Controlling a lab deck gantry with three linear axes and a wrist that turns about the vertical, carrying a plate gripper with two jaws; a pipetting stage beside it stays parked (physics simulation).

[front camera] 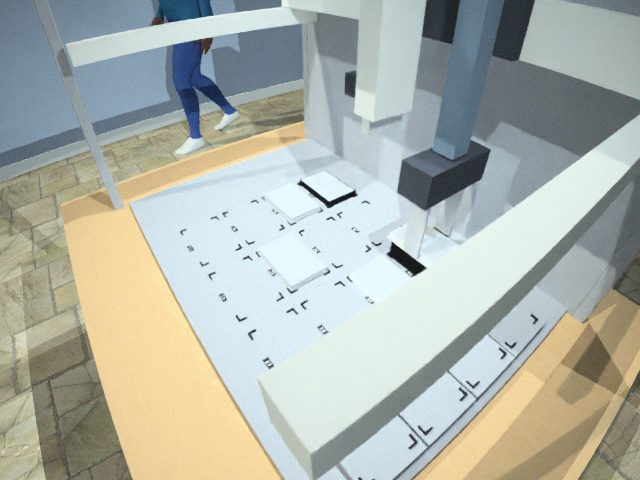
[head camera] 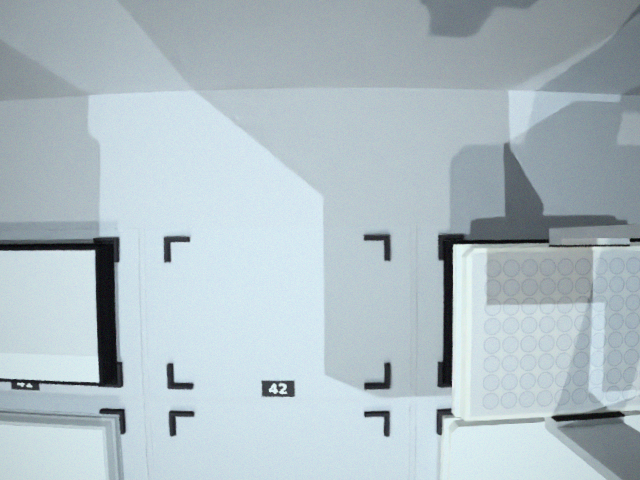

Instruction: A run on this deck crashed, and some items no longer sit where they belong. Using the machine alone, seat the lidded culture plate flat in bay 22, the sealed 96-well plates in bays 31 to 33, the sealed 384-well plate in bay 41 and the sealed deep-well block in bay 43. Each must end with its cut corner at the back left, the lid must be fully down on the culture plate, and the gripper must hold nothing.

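Pixels of known places: gripper, fingertip midpoint: point(front camera: 426, 243) point(head camera: 581, 328); robot's base, link origin: point(front camera: 181, 232).
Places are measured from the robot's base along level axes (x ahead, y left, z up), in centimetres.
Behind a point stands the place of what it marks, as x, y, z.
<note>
My gripper point(front camera: 430, 242) @(38.4, 36.2, 4.9) point(head camera: 589, 328) @(38.4, 36.2, 4.9) is shut on a cream sealed 96-well plate point(front camera: 433, 252) @(41.2, 34.8, 5.6) point(head camera: 542, 330) @(35.9, 36.4, 5.6), one jaw at its front and one at its back edge. This plate lies on top of the black deep-well block point(front camera: 406, 259) @(37.3, 32.3, 2.1) point(head camera: 448, 315) @(32.9, 36.3, 0.6) in bay 43; its cut corner shows at the back left. Another sealed 96-well plate point(front camera: 379, 279) @(37.5, 24.9, 1.4) point(head camera: 496, 449) @(35.7, 28.3, 1.4) lies in bay 33, and one more point(front camera: 293, 201) @(7.4, 25.7, 1.4) point(head camera: 51, 449) @(9.0, 28.2, 1.4) in bay 31. The black-sided 384-well plate point(front camera: 328, 186) @(7.2, 36.2, 1.4) point(head camera: 46, 310) @(9.2, 36.7, 1.4) is at bay 41. The lidded culture plate point(front camera: 293, 258) @(23.5, 15.0, 1.7) lies at bay 22 in the front view.
The parked pipetting stage point(front camera: 387, 67) hangs left of the gripper column. A pale front beam point(front camera: 449, 299) @(62.3, -1.0, 40.0) crosses the front view and hides part of the deck. Bay 42's label point(head camera: 278, 388) @(22.8, 31.8, 0.0) shows left of the stack. A person point(front camera: 191, 77) is beyond the deck.
</note>
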